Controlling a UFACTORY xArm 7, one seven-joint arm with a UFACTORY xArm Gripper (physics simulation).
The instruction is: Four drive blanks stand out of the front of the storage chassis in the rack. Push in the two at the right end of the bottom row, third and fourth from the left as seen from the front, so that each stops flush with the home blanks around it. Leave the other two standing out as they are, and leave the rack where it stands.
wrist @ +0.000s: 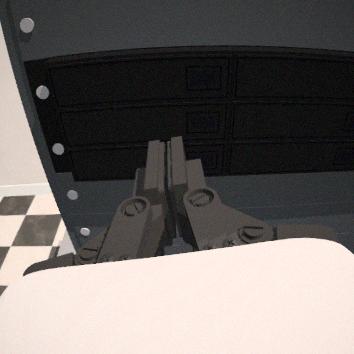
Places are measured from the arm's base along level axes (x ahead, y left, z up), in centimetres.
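Pixels of known places: gripper, fingertip midpoint: (170,162).
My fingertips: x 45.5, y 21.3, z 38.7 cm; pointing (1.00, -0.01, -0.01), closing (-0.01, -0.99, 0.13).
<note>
Ahead of a thing's pixels: the offset from my fingertips to its top centre. "spot": to the spot under its first point.
The dark storage chassis {spot: dx +4.1, dy -3.7, dz +2.6 cm} (229,85) shows its front with three rows of blanks, cut off at the right edge of the wrist view. The bottom-row blank {spot: dx +4.3, dy +4.7, dz -2.6 cm} (102,163) at the left end of the view is partly hidden behind my fingers. The bottom-row blank {dx +10.0, dy -9.5, dz -1.3 cm} (280,158) to its right shows in part. The front is too dark to tell whether any blank in view stands out. My gripper (170,162) is shut and empty, with its tips in front of the left-hand column, over the lower rows in the view. Contact cannot be told.
The rack {spot: dx +5.7, dy +0.8, dz +6.0 cm} (150,25) surrounds the chassis, with a column of round screw heads {spot: dx +5.8, dy +8.3, dz +2.4 cm} (42,92) down its left side. A pale wall (15,125) and a checkered floor (37,230) show beyond its left edge. The white arm body (180,305) fills the bottom of the view.
</note>
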